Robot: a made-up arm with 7 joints. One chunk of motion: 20 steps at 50 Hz.
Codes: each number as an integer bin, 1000 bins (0 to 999) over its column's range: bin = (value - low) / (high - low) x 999, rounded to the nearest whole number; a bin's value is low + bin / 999 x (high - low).
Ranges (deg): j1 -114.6..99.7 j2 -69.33..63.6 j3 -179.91..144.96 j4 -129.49..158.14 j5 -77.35..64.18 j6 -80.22..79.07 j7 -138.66..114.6
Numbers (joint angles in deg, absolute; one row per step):
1: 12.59 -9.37 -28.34 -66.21 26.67 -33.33 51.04
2: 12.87 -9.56 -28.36 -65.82 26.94 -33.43 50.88
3: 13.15 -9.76 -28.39 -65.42 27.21 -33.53 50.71
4: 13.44 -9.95 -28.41 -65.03 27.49 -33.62 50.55
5: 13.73 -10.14 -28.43 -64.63 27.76 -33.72 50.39
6: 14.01 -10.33 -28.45 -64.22 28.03 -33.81 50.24
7: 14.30 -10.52 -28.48 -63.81 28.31 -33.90 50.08
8: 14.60 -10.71 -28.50 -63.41 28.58 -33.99 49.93
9: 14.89 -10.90 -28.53 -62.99 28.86 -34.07 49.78
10: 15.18 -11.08 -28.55 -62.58 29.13 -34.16 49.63
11: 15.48 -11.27 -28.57 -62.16 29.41 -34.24 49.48
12: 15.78 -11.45 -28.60 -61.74 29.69 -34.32 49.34
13: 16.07 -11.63 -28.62 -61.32 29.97 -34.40 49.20
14: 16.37 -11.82 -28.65 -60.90 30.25 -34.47 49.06
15: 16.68 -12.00 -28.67 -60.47 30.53 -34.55 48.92
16: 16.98 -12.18 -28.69 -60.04 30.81 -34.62 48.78
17: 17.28 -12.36 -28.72 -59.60 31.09 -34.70 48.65
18: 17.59 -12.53 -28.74 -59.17 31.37 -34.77 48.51
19: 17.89 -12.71 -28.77 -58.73 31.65 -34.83 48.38
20: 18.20 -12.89 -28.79 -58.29 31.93 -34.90 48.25
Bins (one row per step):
1: 593 451 466 220 734 294 748
2: 594 449 466 221 736 293 748
3: 596 448 466 223 738 293 747
4: 597 446 466 224 740 292 746
5: 598 445 466 225 742 292 746
6: 600 443 466 227 744 291 745
7: 601 442 466 228 746 290 744
8: 602 441 466 230 748 290 744
9: 604 439 466 231 750 289 743
10: 605 438 465 232 752 289 743
11: 606 436 465 234 754 288 742
12: 608 435 465 235 756 288 742
13: 609 434 465 237 758 287 741
14: 611 432 465 238 760 287 740
15: 612 431 465 240 761 286 740
16: 613 429 465 241 763 286 739
17: 615 428 465 243 765 285 739
18: 616 427 465 244 767 285 738
19: 618 426 465 246 769 285 738
20: 619 424 465 247 771 284 737

